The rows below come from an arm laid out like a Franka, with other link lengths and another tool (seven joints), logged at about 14 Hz.
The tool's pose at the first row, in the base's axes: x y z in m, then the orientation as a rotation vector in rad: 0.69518 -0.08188 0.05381 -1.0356 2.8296 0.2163
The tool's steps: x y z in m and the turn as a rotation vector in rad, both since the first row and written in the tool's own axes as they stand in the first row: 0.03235 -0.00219 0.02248 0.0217 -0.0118 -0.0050; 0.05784 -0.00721 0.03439 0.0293 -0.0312 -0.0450; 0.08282 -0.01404 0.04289 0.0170 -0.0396 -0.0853; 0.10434 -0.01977 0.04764 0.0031 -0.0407 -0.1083; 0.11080 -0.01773 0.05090 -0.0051 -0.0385 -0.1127; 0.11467 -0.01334 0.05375 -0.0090 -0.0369 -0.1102; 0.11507 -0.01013 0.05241 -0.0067 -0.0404 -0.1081; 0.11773 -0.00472 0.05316 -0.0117 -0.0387 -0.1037; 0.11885 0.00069 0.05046 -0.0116 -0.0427 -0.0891; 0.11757 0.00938 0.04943 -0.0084 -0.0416 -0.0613; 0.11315 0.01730 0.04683 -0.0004 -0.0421 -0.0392; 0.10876 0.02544 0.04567 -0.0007 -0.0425 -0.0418
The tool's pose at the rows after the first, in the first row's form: 0.67350 -0.10002 0.02629 -1.0335 2.8121 0.1902; 0.65818 -0.11782 0.01000 -1.0790 2.7700 0.1844; 0.64420 -0.13727 -0.00302 -1.1326 2.7403 0.2018; 0.63190 -0.15435 -0.01169 -1.1660 2.7272 0.2197; 0.62588 -0.15632 -0.01575 -1.1746 2.7277 0.2299; 0.62028 -0.15494 -0.01877 -1.1727 2.7314 0.2349; 0.61781 -0.15300 -0.01722 -1.1679 2.7293 0.2334; 0.61233 -0.15046 -0.01789 -1.1637 2.7344 0.2402; 0.60780 -0.14756 -0.01492 -1.1423 2.7401 0.2433; 0.60307 -0.14036 -0.01290 -1.1045 2.7578 0.2411; 0.60112 -0.13204 -0.00890 -1.0726 2.7693 0.2321; 0.59910 -0.12332 -0.00630 -1.0760 2.7675 0.2324
